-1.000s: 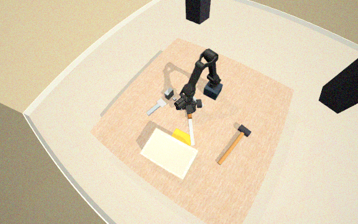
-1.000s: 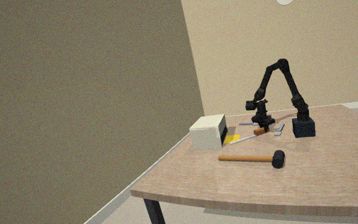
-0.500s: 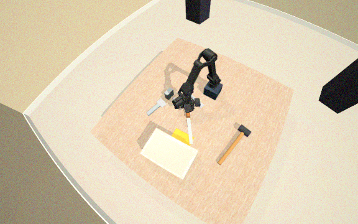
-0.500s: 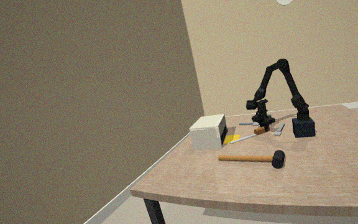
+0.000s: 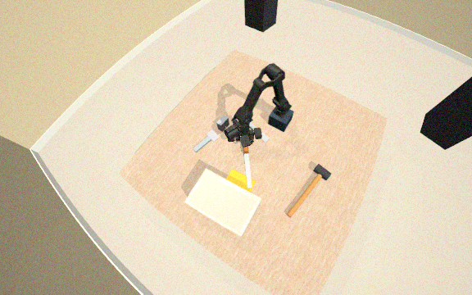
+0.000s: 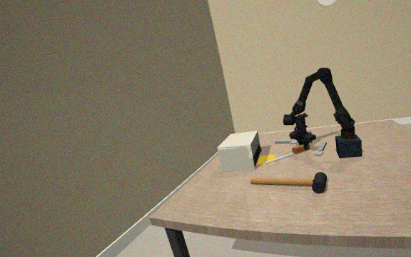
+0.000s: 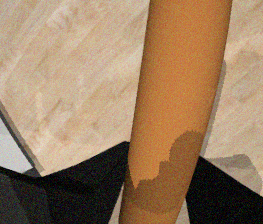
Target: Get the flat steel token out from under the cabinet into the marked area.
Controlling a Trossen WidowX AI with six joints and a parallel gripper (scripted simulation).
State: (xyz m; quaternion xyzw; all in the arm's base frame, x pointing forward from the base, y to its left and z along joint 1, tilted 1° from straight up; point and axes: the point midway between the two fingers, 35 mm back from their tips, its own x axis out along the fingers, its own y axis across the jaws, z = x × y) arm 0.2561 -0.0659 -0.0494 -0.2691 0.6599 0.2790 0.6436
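The tiny cube is 120 mm to the right of my gripper tip. Also, from my gripper tip: grey t-shaped tool (180 mm to the right, 130 mm ahead); grey flat tool (100 mm behind, 10 mm to the left); grey block (170 mm to the right, 30 mm above).
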